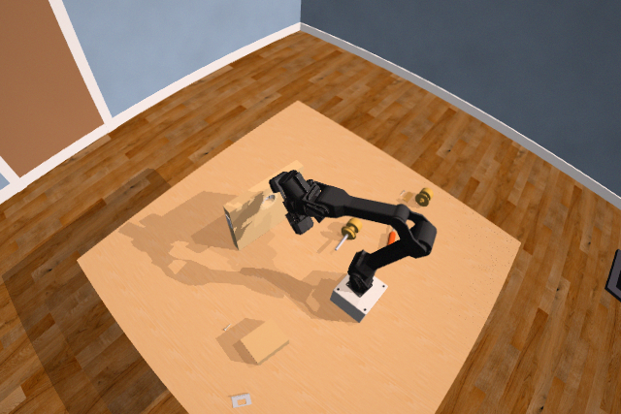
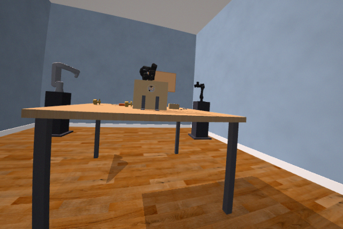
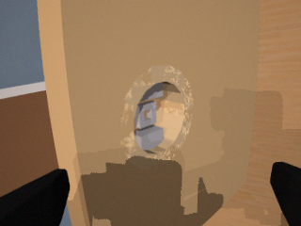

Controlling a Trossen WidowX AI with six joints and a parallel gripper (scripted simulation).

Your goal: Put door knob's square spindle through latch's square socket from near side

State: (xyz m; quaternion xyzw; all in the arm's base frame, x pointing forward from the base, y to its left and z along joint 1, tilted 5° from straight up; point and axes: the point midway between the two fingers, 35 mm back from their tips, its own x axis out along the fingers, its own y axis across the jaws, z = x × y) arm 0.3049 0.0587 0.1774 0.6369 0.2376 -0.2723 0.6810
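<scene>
Right now the square socket is 100 mm ahead of my hand and 80 mm below it. From my hand the other things lie so: upright wooden slab (100 mm ahead, 110 mm below); orange screwdriver (250 mm behind, 330 mm to the right, 250 mm below); small wood block (240 mm behind, 290 mm to the left, 240 mm below).
</scene>
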